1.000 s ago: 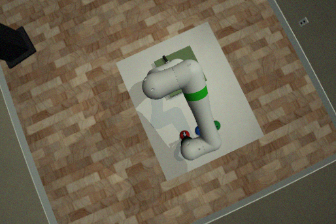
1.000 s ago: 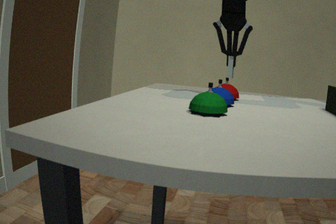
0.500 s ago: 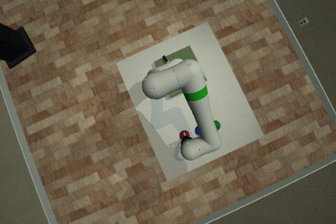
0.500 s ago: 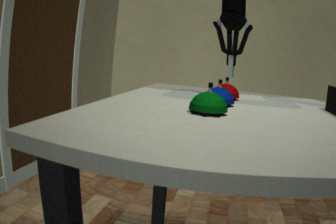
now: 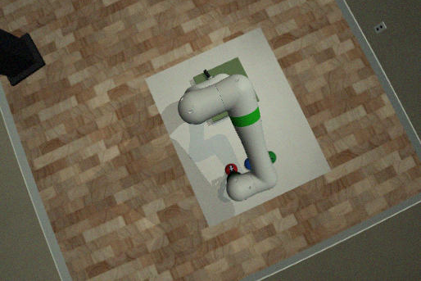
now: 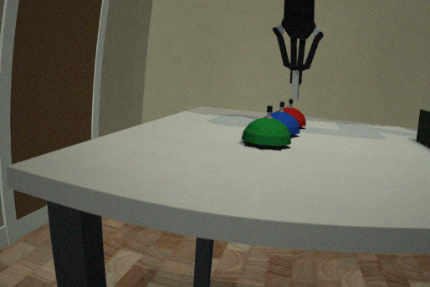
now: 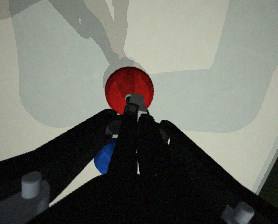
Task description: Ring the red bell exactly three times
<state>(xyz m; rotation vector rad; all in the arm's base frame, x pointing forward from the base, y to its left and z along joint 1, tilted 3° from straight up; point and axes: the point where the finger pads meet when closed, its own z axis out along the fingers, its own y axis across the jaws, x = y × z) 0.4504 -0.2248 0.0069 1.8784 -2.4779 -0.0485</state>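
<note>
My gripper is now 1 cm short of the red bell and 6 cm above it. Also, from my hand: blue bell 4 cm ahead, 13 cm to the left, 6 cm below; green bell 8 cm ahead, 26 cm to the left, 6 cm below.
</note>
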